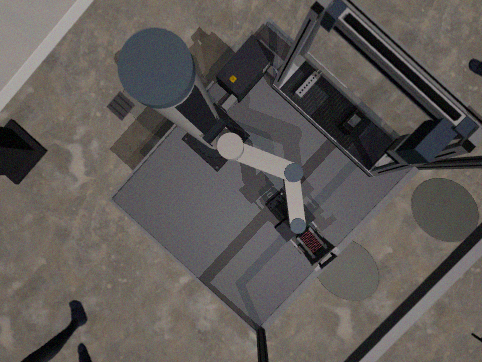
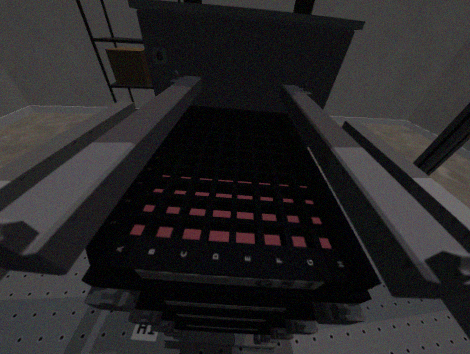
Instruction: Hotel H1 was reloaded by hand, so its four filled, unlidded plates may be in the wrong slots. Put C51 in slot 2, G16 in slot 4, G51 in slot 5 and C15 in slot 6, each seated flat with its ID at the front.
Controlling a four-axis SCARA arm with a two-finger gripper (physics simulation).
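Frame: origin at the arm's base, x back, y right, z up, level; metres.
Seen in the pictures: gripper, between the fingertips: point(image 1: 314, 245) point(image 2: 239, 126).
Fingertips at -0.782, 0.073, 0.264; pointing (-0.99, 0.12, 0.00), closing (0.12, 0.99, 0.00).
Offsets run from my fingertips to a thing's top centre, as dx, dy, dz. "pt": to the spot under its first point. Level surfaces: height alone.
The black plate G51 {+0.022, -0.003, -0.003} point(image 1: 311, 241) point(image 2: 220, 215), with red-filled wells, lies level in hotel H1, letters A to H towards the robot. It appears to sit at the slot 5 level, below the light rails joined to the back wall point(image 2: 250, 60) marked 6. Its front ID strip is in shadow, hard to read. My gripper point(image 1: 316, 246) point(image 2: 239, 126) is partly open, its fingers spread along both sides of the plate, outside the rails, holding nothing. Front edges of lower plates {+0.022, -0.003, -0.038} point(image 2: 215, 306) show beneath; their IDs are unreadable. C51, G16 and C15 cannot be told apart.
Two light slot rails point(image 2: 85, 167) point(image 2: 370, 165) run above the plate's sides. The H1 tag {+0.066, -0.108, -0.251} point(image 2: 144, 332) is on the perforated table {dz -0.251} point(image 2: 45, 312) point(image 1: 170, 210). A dark framed machine {pt +0.287, -0.623, -0.145} point(image 1: 345, 120) stands on the far side, with a black box {pt +0.900, -0.473, -0.137} point(image 1: 245, 65) beside the arm's base.
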